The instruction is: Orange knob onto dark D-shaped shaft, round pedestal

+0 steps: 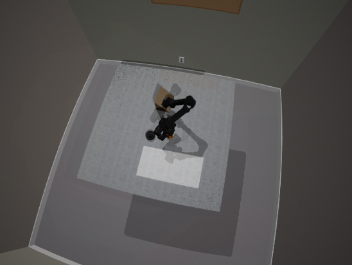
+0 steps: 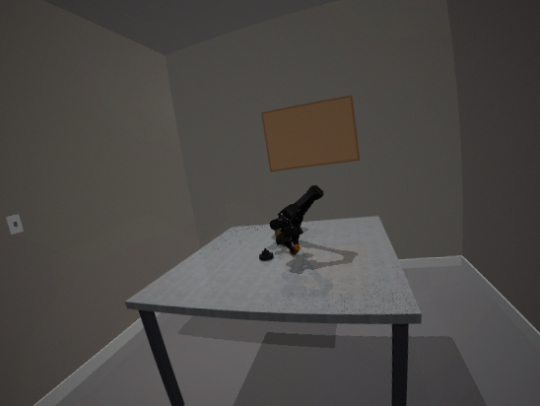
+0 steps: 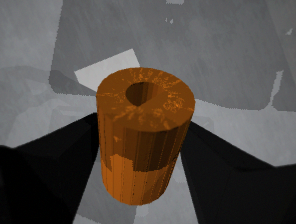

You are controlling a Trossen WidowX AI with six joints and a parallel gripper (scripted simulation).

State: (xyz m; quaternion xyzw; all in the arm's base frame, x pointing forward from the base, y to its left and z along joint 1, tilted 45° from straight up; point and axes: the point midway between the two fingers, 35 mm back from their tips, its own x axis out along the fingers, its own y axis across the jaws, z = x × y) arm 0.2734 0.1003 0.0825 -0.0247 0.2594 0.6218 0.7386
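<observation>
My gripper tip is 18 cm to the left of the round pedestal and 4 cm short of it. Also, from my gripper tip: orange knob 1 cm to the right.
</observation>
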